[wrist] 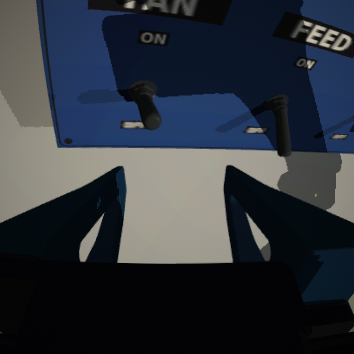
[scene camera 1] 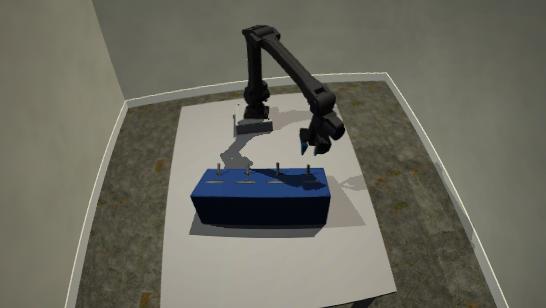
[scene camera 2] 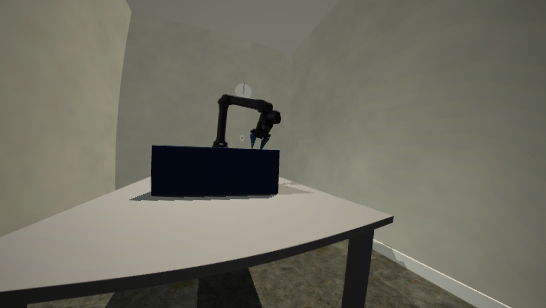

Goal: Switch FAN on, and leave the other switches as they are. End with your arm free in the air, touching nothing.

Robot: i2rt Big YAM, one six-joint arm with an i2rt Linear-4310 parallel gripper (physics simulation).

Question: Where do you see a blue switch box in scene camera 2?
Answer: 175,170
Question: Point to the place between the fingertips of my gripper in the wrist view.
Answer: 174,176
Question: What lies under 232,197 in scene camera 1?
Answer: A blue switch box.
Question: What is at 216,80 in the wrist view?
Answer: A blue switch box.
